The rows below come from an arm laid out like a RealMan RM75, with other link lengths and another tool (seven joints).
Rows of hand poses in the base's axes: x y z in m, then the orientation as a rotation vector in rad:
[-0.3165, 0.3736, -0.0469, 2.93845, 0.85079, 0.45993]
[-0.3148, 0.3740, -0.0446, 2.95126, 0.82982, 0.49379]
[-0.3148, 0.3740, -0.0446, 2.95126, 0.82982, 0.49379]
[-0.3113, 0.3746, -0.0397, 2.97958, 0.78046, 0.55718]
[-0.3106, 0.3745, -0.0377, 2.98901, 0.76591, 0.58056]
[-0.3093, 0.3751, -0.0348, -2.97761, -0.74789, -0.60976]
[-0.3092, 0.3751, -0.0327, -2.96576, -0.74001, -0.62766]
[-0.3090, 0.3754, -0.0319, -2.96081, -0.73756, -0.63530]
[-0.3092, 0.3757, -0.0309, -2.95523, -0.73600, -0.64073]
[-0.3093, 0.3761, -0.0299, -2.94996, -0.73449, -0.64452]
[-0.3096, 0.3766, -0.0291, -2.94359, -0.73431, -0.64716]
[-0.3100, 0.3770, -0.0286, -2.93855, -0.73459, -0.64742]
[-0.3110, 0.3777, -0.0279, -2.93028, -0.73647, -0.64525]
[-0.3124, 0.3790, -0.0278, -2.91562, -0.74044, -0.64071]
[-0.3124, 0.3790, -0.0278, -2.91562, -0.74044, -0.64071]
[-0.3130, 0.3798, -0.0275, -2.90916, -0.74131, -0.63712]
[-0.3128, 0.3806, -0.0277, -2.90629, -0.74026, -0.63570]
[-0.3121, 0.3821, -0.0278, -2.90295, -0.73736, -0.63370]
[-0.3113, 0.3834, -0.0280, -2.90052, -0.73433, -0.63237]
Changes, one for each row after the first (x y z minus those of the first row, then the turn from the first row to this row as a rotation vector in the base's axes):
[0.0017, 0.0004, 0.0023, 0.01914, -0.01664, -0.01286]
[0.0017, 0.0004, 0.0023, 0.01914, -0.01664, -0.01286]
[0.0052, 0.0010, 0.0072, 0.05861, -0.04629, -0.04306]
[0.0059, 0.0009, 0.0092, 0.07318, -0.05700, -0.05161]
[0.0072, 0.0015, 0.0121, 0.09283, -0.07259, -0.05828]
[0.0073, 0.0015, 0.0142, 0.10595, -0.08234, -0.05948]
[0.0075, 0.0018, 0.0150, 0.11112, -0.08660, -0.05950]
[0.0073, 0.0021, 0.0160, 0.11660, -0.08936, -0.05880]
[0.0072, 0.0025, 0.0170, 0.12182, -0.09109, -0.05815]
[0.0069, 0.0030, 0.0178, 0.12764, -0.09198, -0.05637]
[0.0065, 0.0034, 0.0183, 0.13214, -0.09149, -0.05470]
[0.0055, 0.0041, 0.0190, 0.13914, -0.08901, -0.05109]
[0.0041, 0.0054, 0.0191, 0.15132, -0.08419, -0.04428]
[0.0041, 0.0054, 0.0191, 0.15132, -0.08419, -0.04428]
[0.0035, 0.0062, 0.0194, 0.15701, -0.08096, -0.04176]
[0.0037, 0.0070, 0.0192, 0.16001, -0.07958, -0.04148]
[0.0044, 0.0085, 0.0191, 0.16407, -0.07767, -0.04215]
[0.0052, 0.0098, 0.0189, 0.16732, -0.07632, -0.04318]

